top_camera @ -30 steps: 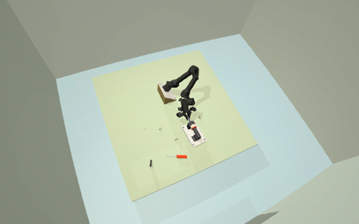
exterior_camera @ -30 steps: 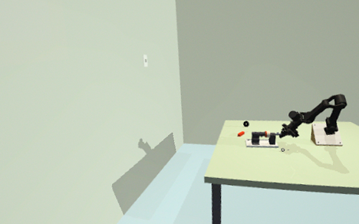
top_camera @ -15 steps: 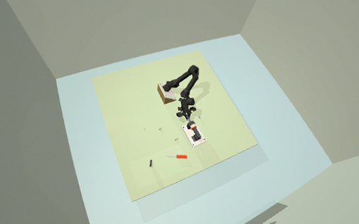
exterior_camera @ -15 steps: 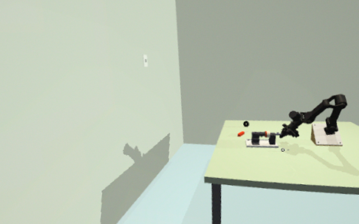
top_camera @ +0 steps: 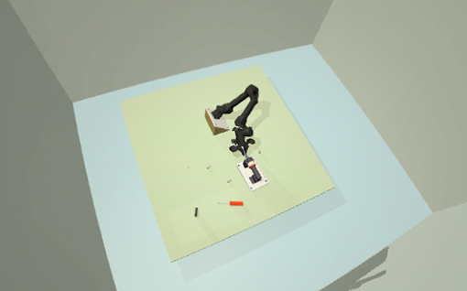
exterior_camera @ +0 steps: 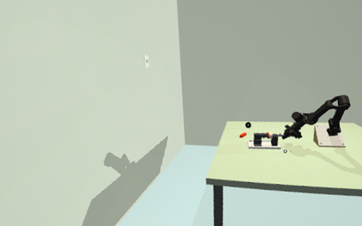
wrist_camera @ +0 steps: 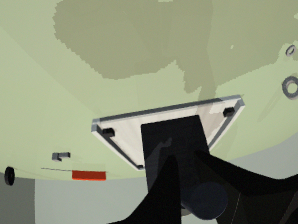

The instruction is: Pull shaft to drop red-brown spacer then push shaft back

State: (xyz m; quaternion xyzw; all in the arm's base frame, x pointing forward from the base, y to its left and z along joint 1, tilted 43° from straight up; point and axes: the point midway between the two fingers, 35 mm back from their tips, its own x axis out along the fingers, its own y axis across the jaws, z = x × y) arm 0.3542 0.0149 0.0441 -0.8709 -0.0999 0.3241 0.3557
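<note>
Right now my gripper tip is 3 cm below the shaft and 3 cm short of it. The rest, counted from my gripper tip: red-brown spacer: 10 cm ahead, 2 cm above, 1 cm to the right; then red-handled screwdriver: 27 cm to the right, 25 cm ahead, 5 cm below; then black disc: 50 cm to the right, 19 cm ahead, 2 cm below.
</note>
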